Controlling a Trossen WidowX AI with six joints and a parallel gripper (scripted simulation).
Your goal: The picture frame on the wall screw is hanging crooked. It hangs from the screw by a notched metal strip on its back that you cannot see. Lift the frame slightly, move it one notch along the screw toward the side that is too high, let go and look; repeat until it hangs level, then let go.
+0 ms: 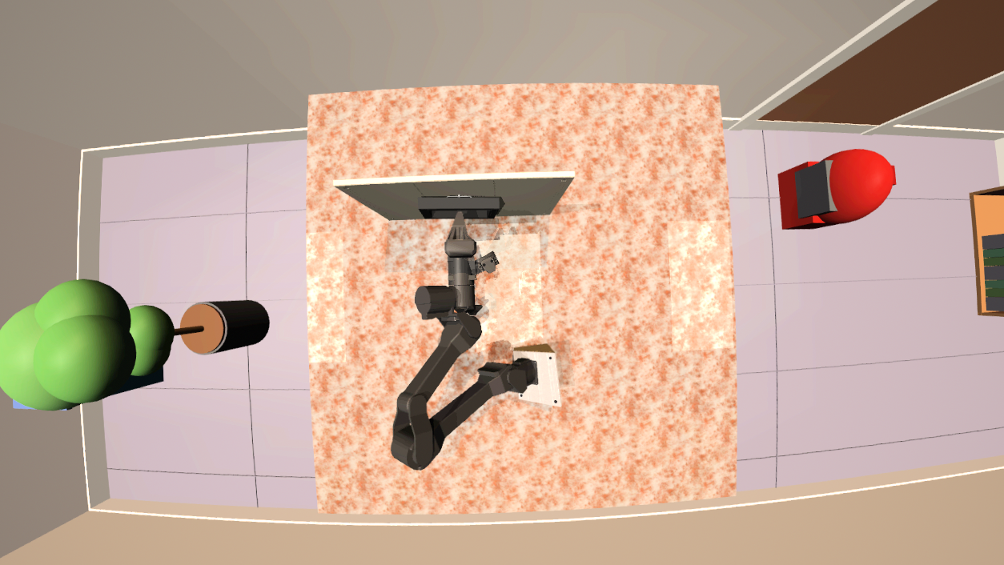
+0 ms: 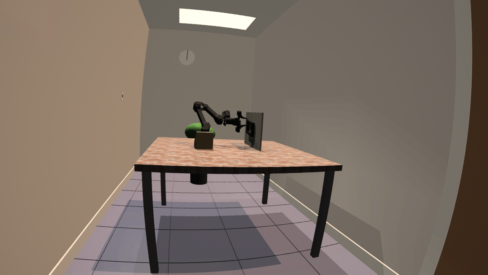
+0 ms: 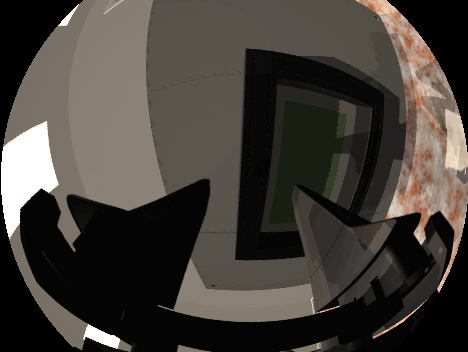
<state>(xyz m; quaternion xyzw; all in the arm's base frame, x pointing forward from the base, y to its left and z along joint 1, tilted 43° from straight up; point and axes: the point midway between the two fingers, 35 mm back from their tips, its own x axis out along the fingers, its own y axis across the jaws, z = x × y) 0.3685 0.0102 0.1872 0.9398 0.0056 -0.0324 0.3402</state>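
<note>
The picture frame lies 4 cm ahead of my gripper tip, 1 cm to the left of it and 5 cm below it. From my gripper tip the other things lie so: wall panel: 5 cm ahead, 7 cm below.
</note>
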